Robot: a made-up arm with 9 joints. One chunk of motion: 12 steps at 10 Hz.
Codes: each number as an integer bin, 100 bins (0 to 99) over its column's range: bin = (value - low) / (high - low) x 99, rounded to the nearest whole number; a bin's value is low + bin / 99 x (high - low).
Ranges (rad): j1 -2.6..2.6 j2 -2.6..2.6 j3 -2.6..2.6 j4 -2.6..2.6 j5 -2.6..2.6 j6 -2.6..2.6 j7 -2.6..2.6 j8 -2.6..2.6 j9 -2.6..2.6
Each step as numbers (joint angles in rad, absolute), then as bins.
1 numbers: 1.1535 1.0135 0.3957 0.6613 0.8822 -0.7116 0.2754 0.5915 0.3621
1 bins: 71 69 57 62 66 36 55 61 56
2 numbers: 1.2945 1.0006 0.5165 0.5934 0.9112 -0.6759 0.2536 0.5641 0.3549
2 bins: 74 69 59 61 67 37 54 60 56
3 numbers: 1.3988 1.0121 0.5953 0.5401 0.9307 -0.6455 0.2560 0.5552 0.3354
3 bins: 76 69 61 60 67 37 54 60 56
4 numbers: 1.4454 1.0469 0.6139 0.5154 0.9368 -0.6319 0.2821 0.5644 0.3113
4 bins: 77 69 61 59 67 37 55 60 55
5 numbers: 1.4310 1.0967 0.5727 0.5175 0.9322 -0.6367 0.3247 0.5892 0.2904
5 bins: 77 70 60 59 67 37 56 61 55
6 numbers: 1.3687 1.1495 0.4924 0.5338 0.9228 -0.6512 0.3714 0.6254 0.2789
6 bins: 76 71 59 60 67 37 57 61 55
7 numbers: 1.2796 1.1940 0.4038 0.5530 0.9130 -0.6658 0.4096 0.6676 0.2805
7 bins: 74 72 57 60 67 37 57 62 55
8 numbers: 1.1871 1.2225 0.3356 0.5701 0.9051 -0.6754 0.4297 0.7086 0.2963
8 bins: 72 73 56 60 67 37 58 63 55
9 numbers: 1.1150 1.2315 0.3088 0.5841 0.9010 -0.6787 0.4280 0.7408 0.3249
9 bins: 71 73 55 61 67 37 58 64 56
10 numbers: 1.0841 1.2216 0.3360 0.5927 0.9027 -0.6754 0.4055 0.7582 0.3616
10 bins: 70 73 56 61 67 37 57 64 56
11 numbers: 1.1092 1.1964 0.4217 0.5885 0.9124 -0.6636 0.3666 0.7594 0.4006
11 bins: 71 72 58 61 67 37 56 64 57
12 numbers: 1.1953 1.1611 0.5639 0.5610 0.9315 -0.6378 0.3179 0.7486 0.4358
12 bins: 72 72 60 60 67 37 56 64 58
